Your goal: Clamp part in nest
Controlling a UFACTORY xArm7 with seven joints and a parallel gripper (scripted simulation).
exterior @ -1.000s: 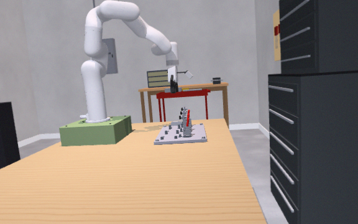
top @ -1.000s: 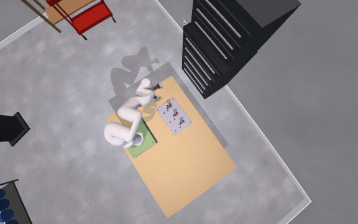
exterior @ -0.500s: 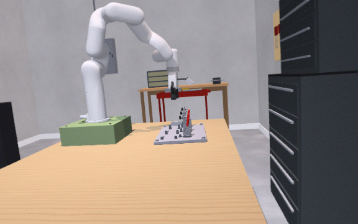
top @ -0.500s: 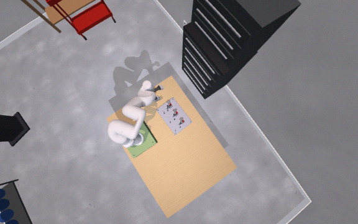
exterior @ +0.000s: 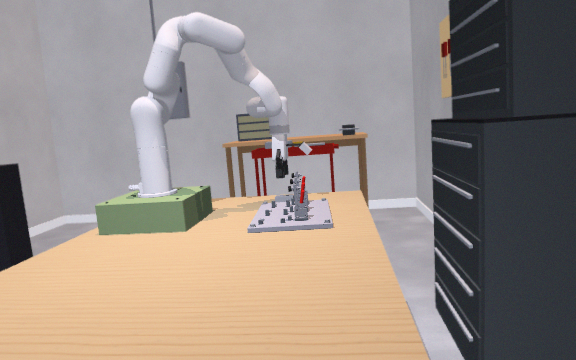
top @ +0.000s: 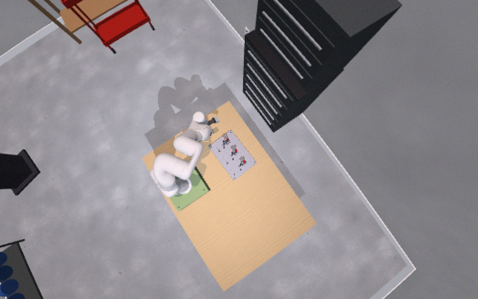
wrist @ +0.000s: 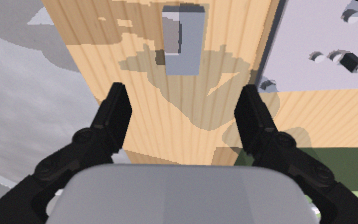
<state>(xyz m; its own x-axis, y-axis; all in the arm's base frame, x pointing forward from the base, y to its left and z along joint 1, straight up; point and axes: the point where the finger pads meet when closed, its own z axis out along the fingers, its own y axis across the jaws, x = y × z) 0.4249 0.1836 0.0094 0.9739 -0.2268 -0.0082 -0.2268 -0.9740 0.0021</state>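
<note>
The grey part is 9 cm below my hand. Also, from my hand: grey fixture plate (27 cm to the right, 10 cm below).
</note>
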